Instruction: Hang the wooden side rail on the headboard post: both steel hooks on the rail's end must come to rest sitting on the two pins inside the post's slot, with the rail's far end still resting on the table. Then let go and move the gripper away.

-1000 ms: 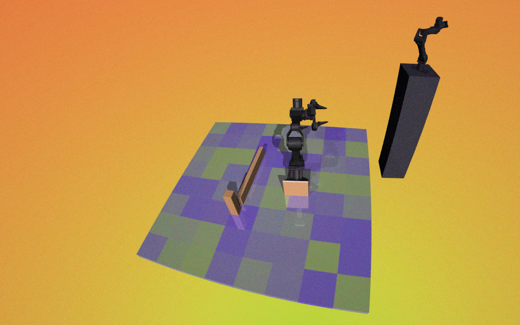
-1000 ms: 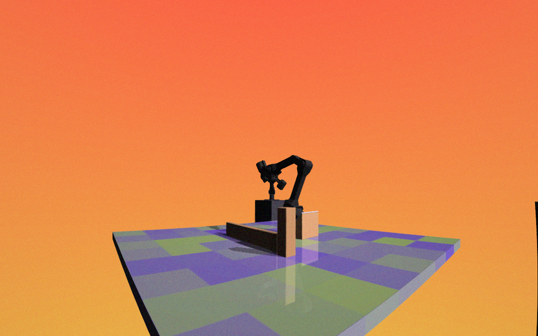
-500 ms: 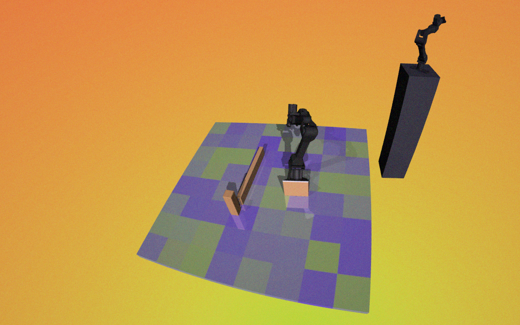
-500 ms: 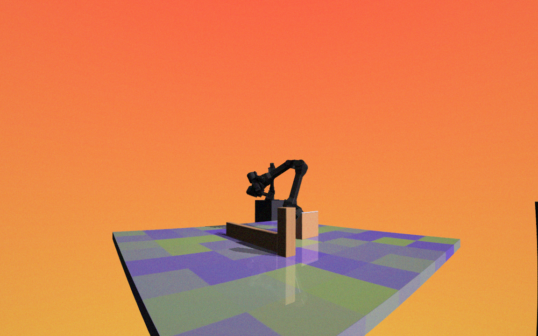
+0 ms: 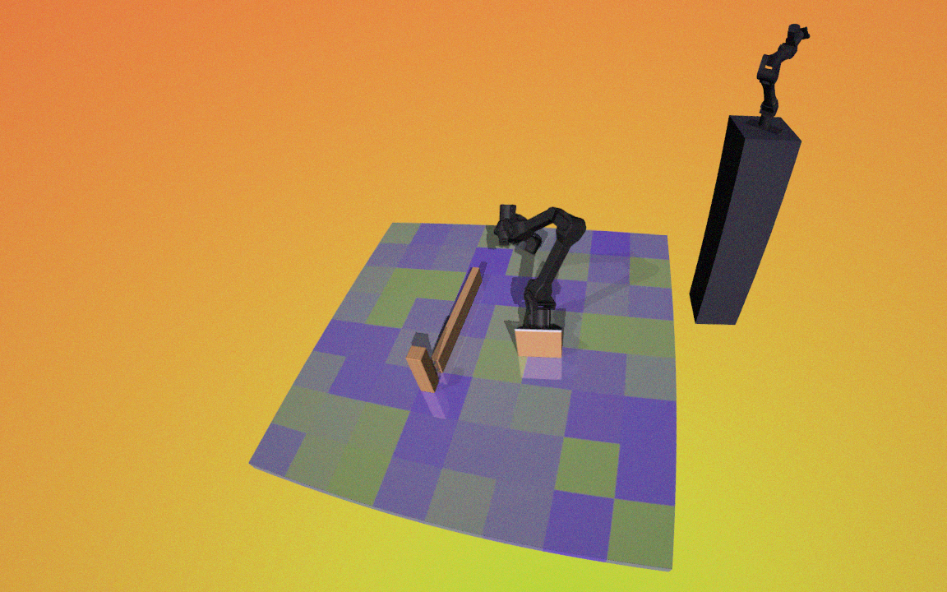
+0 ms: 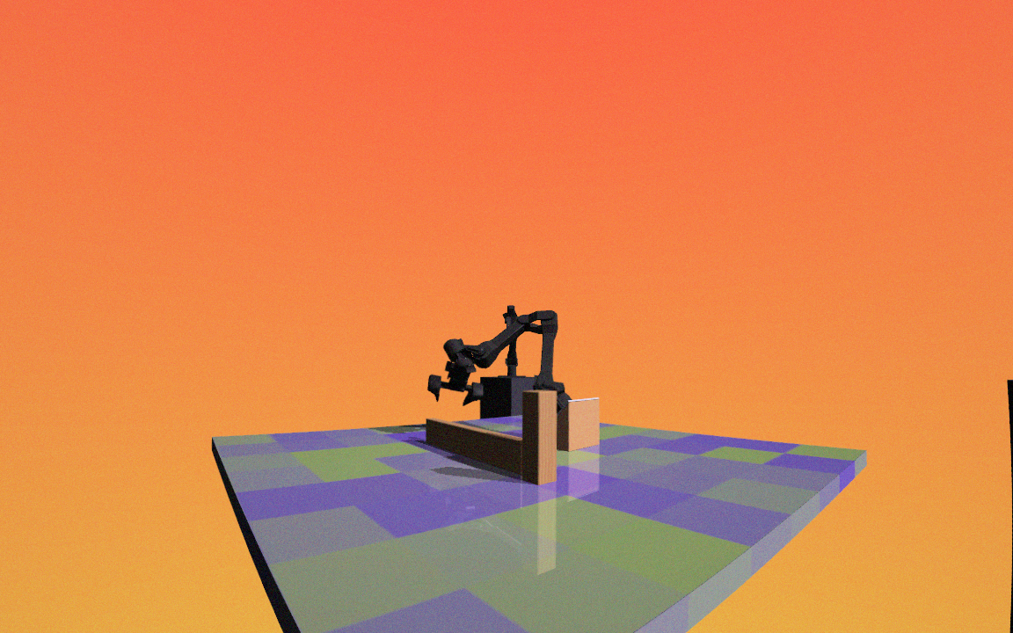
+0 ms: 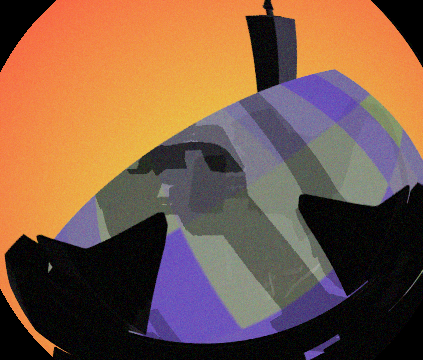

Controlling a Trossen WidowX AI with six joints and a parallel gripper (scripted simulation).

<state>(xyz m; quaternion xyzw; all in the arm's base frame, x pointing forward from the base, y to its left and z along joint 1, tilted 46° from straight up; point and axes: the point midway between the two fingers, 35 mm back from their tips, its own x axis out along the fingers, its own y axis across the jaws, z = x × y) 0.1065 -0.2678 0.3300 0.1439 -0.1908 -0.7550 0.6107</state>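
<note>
My gripper tip is 25 cm short of the wooden headboard post, 64 cm to the right of it and 1 cm above it.
</note>
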